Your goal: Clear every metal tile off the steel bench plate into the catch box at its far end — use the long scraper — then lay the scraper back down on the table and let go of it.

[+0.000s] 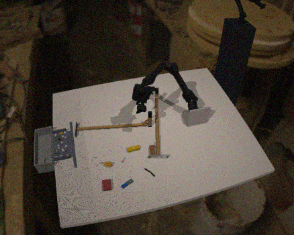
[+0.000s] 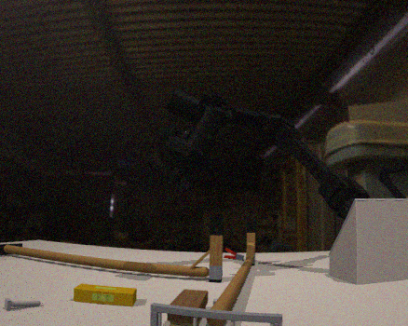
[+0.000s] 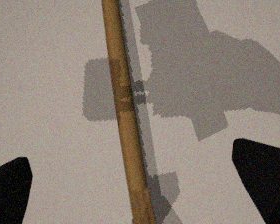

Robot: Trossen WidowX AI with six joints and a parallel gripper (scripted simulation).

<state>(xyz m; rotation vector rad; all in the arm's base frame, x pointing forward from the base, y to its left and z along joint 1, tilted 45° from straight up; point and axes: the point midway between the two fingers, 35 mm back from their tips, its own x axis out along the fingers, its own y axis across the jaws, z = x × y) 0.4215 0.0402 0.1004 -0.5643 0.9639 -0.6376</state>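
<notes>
Right now the long wooden scraper is 15 cm behind my gripper tip, 13 cm below it and 4 cm to the left of it. The rest, counted from my gripper tip: yellow block 21 cm to the left, 18 cm below, 8 cm ahead; then brown block 26 cm to the left, 18 cm below, 4 cm behind; then long scraper 18 cm ahead, 13 cm below, 4 cm to the right.
</notes>
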